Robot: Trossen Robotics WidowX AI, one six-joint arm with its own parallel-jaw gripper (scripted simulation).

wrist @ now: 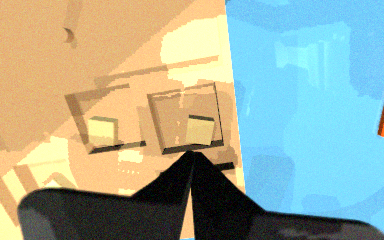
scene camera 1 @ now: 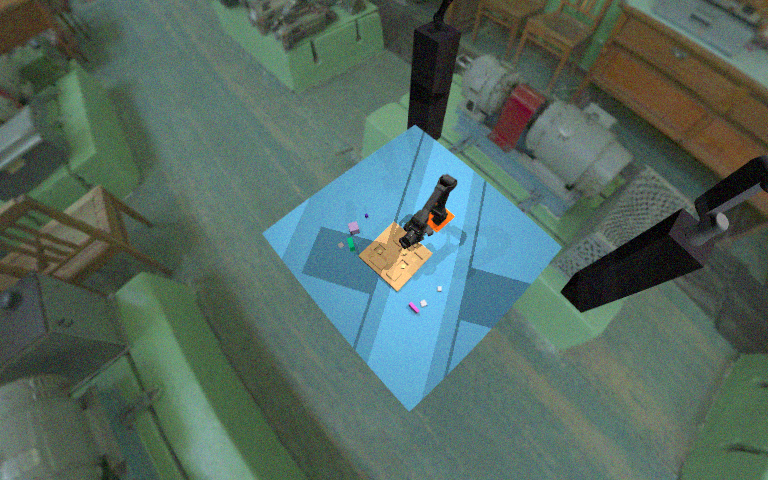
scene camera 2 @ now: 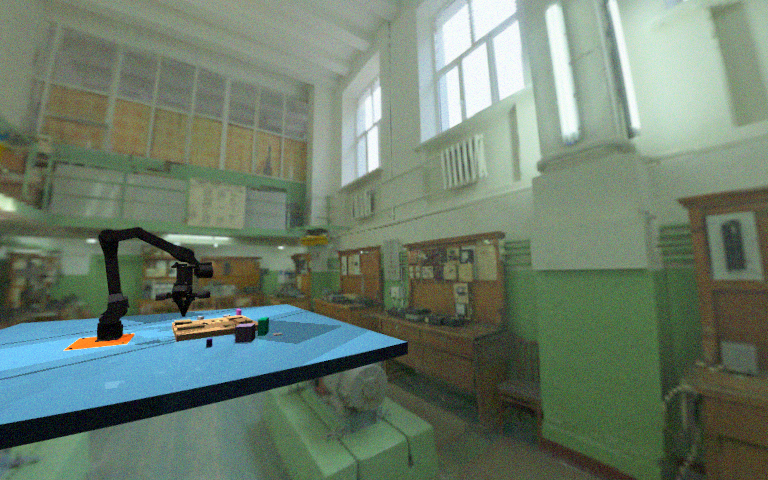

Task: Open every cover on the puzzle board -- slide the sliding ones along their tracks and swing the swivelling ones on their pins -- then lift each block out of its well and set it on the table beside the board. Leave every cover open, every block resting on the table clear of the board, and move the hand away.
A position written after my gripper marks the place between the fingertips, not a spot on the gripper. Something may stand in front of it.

My gripper (scene camera 2: 183, 316) is shut, with nothing in its grasp. Further things: a tan puzzle board (scene camera 1: 391, 253).
My gripper is seen too in the wrist view (wrist: 193, 158). The tan puzzle board is seen too in the wrist view (wrist: 53, 103) and in scene camera 2 (scene camera 2: 212, 329).
